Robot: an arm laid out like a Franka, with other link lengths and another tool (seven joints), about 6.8 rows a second.
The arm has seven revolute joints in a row. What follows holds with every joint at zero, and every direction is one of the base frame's.
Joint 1 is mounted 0.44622 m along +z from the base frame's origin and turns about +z.
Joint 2 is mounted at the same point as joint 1 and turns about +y.
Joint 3 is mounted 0.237 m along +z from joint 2 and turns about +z.
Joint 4 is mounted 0.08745 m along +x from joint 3 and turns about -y.
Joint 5 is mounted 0.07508 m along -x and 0.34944 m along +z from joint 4 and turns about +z.
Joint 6 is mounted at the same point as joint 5 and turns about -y.
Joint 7 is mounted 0.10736 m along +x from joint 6 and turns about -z.
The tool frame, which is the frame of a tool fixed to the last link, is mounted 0.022 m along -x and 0.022 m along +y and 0.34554 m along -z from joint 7; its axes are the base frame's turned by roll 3.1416, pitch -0.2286 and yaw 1.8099 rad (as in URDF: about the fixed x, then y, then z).
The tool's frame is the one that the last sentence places.
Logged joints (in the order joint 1, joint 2, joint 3, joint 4, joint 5, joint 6, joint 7), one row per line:
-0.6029 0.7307 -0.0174 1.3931 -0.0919 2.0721 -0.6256
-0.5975 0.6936 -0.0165 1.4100 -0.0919 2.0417 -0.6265
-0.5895 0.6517 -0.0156 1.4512 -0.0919 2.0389 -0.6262
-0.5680 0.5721 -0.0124 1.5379 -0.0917 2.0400 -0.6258
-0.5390 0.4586 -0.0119 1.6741 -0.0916 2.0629 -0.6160
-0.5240 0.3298 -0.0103 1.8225 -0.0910 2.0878 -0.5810
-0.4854 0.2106 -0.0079 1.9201 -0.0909 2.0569 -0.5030
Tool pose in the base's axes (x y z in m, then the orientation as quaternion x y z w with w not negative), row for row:
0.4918 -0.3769 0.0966 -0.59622 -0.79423 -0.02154 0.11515
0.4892 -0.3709 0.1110 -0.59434 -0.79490 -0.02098 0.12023
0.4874 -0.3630 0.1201 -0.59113 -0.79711 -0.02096 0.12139
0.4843 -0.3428 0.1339 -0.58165 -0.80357 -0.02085 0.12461
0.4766 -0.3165 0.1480 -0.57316 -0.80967 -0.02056 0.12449
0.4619 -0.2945 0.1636 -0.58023 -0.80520 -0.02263 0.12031
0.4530 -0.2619 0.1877 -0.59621 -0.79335 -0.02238 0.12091
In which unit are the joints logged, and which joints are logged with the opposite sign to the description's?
The joints are logged in radians. Opposite sign: joint 4.
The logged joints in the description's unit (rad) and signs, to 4 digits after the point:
-0.6029 0.7307 -0.0174 -1.3931 -0.0919 2.0721 -0.6256
-0.5975 0.6936 -0.0165 -1.4100 -0.0919 2.0417 -0.6265
-0.5895 0.6517 -0.0156 -1.4512 -0.0919 2.0389 -0.6262
-0.5680 0.5721 -0.0124 -1.5379 -0.0917 2.0400 -0.6258
-0.5390 0.4586 -0.0119 -1.6741 -0.0916 2.0629 -0.6160
-0.5240 0.3298 -0.0103 -1.8225 -0.0910 2.0878 -0.5810
-0.4854 0.2106 -0.0079 -1.9201 -0.0909 2.0569 -0.5030

